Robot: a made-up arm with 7 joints.
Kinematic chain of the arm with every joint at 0, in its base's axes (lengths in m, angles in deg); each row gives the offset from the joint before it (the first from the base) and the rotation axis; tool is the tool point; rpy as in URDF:
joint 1: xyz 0 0 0.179 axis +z
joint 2: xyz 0 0 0 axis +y
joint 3: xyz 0 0 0.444 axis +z
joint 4: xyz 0.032 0 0 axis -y
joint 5: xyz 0.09 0 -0.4 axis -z
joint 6: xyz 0 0 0 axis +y
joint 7: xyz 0.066 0 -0.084 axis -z
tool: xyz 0 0 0 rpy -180 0 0
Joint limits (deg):
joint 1: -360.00..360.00
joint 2: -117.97..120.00
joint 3: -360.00..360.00
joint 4: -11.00..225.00
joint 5: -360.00..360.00
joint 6: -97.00..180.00
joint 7: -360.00..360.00
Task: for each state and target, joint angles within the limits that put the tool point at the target. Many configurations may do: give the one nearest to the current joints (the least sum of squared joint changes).
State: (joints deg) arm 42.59 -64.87 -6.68 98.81 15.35 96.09 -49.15
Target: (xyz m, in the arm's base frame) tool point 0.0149 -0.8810 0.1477
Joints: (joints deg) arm 81.21 -113.03 -28.13 136.88 12.57 78.14 -49.15
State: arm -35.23 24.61 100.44 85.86 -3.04 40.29 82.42
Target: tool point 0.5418 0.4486 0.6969
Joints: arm 0.08 45.59 88.69 114.91 -2.66 31.60 82.42
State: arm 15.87 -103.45 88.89 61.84 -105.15 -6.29 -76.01
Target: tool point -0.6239 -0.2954 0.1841
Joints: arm 73.20 -97.52 74.26 83.06 -103.27 -8.51 -76.01
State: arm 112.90 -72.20 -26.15 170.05 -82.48 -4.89 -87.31
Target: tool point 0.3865 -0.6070 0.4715
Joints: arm 139.89 -45.12 -21.27 221.28 -77.28 -35.44 -87.31
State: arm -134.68 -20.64 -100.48 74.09 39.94 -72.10 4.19
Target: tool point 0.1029 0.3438 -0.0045
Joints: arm -140.79 -63.39 -132.49 28.53 52.30 -62.42 4.19
